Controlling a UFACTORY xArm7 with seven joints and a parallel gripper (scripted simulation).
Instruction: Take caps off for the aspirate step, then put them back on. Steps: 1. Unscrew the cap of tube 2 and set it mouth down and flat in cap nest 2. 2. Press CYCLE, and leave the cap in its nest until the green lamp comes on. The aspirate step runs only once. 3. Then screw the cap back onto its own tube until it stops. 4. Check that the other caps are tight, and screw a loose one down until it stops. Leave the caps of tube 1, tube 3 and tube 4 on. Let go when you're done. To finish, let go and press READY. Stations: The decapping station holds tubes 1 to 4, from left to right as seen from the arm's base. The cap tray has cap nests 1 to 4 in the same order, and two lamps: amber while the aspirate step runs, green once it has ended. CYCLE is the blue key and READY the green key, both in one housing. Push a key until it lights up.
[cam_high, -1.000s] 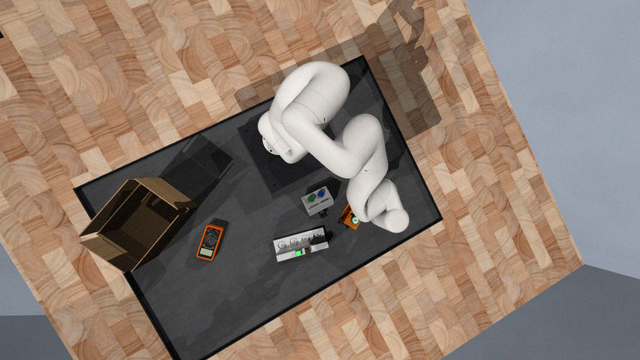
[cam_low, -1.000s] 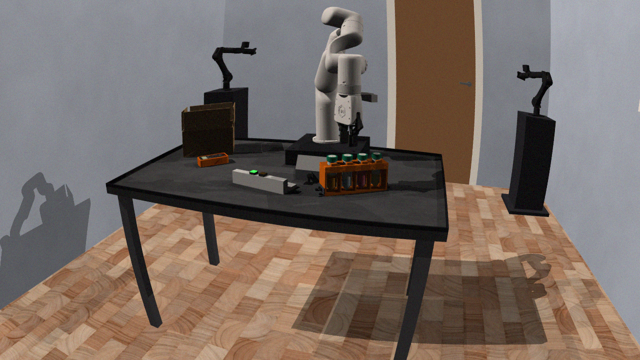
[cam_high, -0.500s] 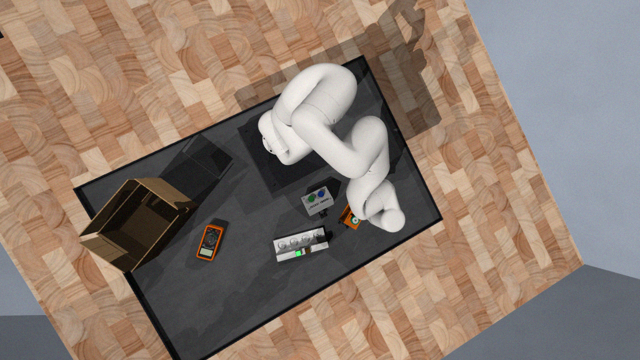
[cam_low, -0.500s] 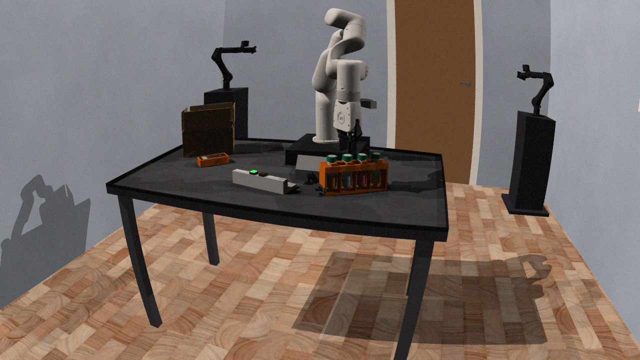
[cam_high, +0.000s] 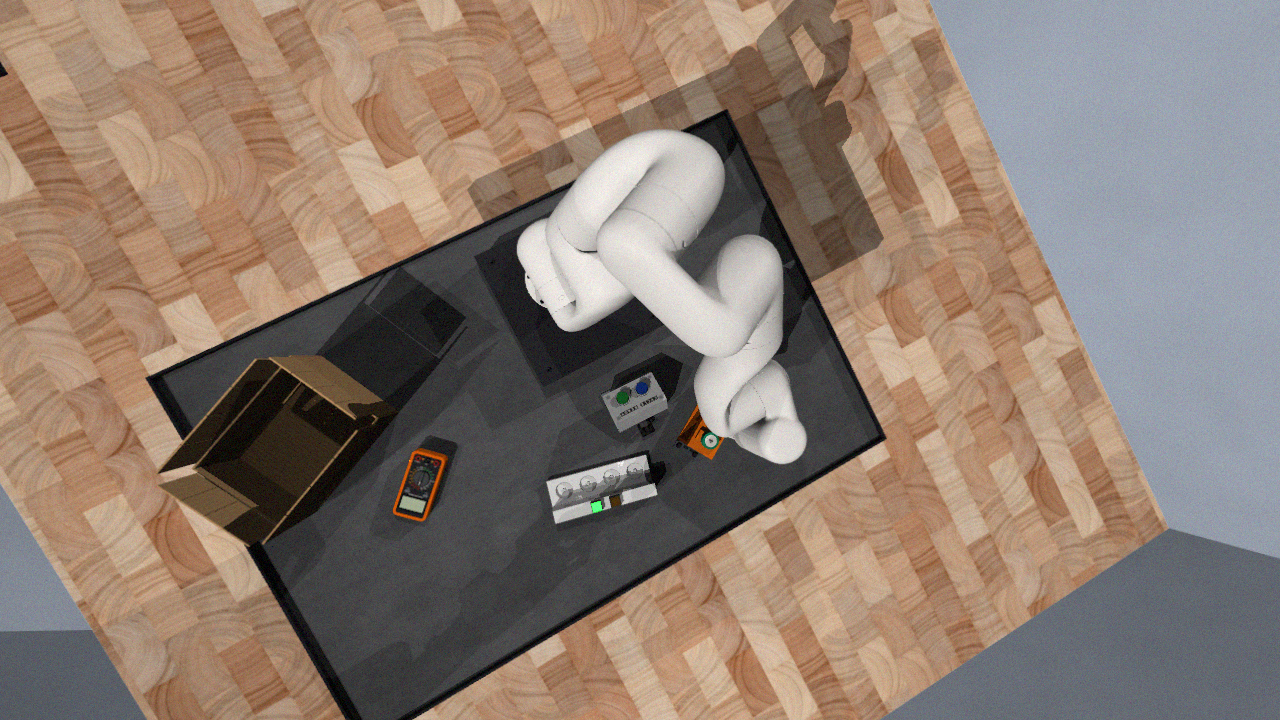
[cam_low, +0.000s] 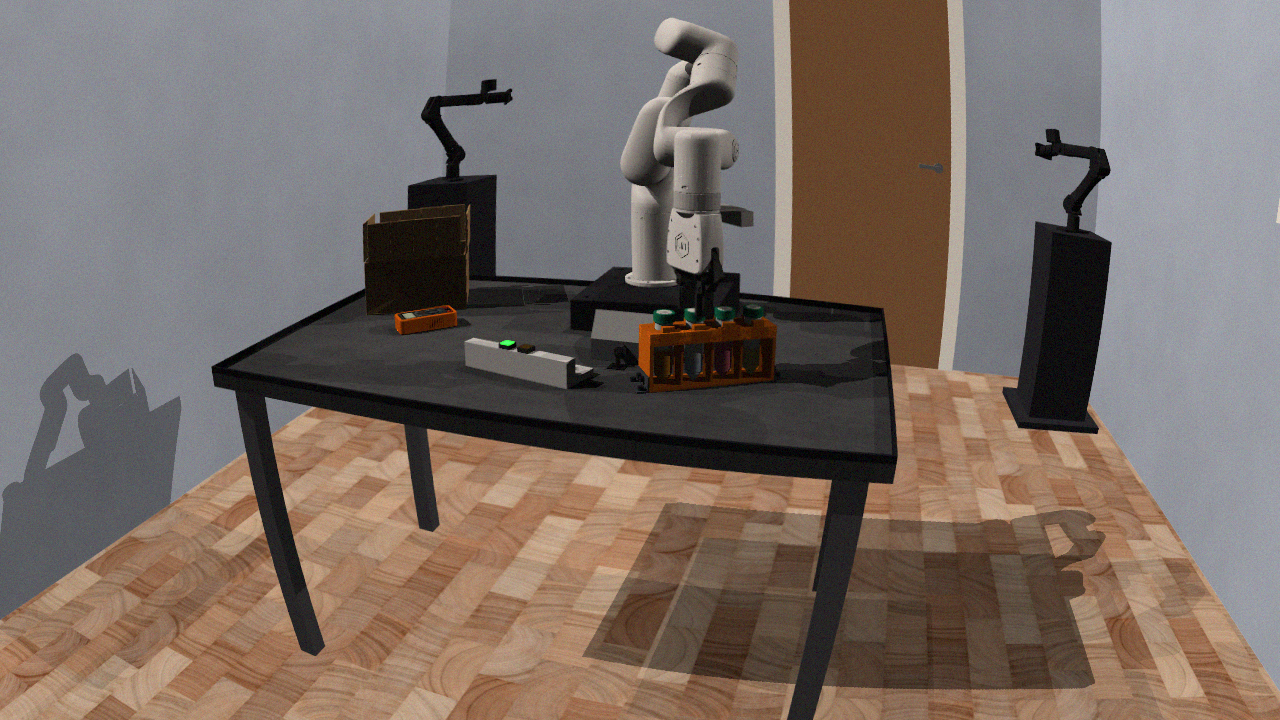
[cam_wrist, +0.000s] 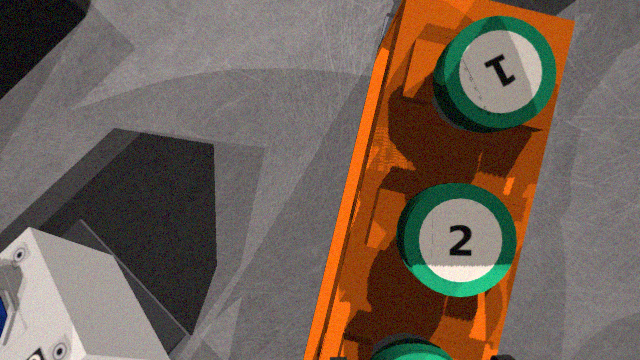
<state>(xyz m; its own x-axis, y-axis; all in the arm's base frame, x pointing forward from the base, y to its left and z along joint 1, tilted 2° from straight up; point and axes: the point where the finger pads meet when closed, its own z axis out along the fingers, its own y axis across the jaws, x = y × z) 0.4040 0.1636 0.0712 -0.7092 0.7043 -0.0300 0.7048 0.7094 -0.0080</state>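
Right now the green key is 160 mm to the right of my hand, 130 mm behind it and 70 mm below it. Also, from my hand: key housing 130 mm to the right, 110 mm behind, 80 mm below; then raised table edge 300 mm to the right, 250 mm ahead, 130 mm below; then blue key 130 mm behind, 110 mm to the right, 70 mm below.
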